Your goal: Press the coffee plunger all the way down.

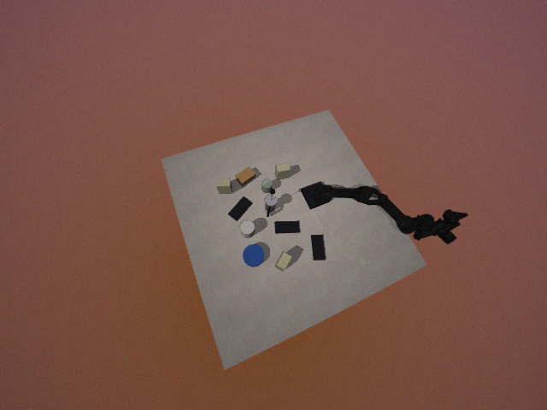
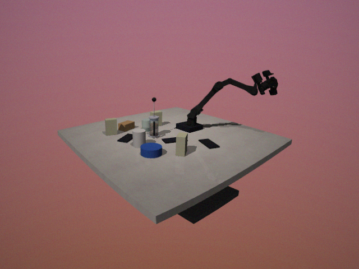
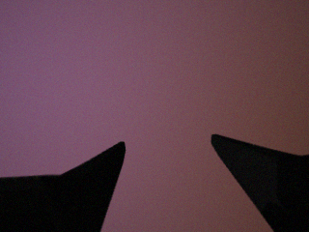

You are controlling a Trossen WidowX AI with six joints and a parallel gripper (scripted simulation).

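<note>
Right now the coffee press is 770 mm ahead of my gripper tip, 440 mm to the right of it and 310 mm below it. From my gripper tip the other things lie so: white cylinder: 930 mm ahead, 390 mm below, 350 mm to the right; then blue disc: 940 mm ahead, 410 mm below, 200 mm to the right; then pale green cylinder: 740 mm ahead, 590 mm to the right, 390 mm below.
</note>
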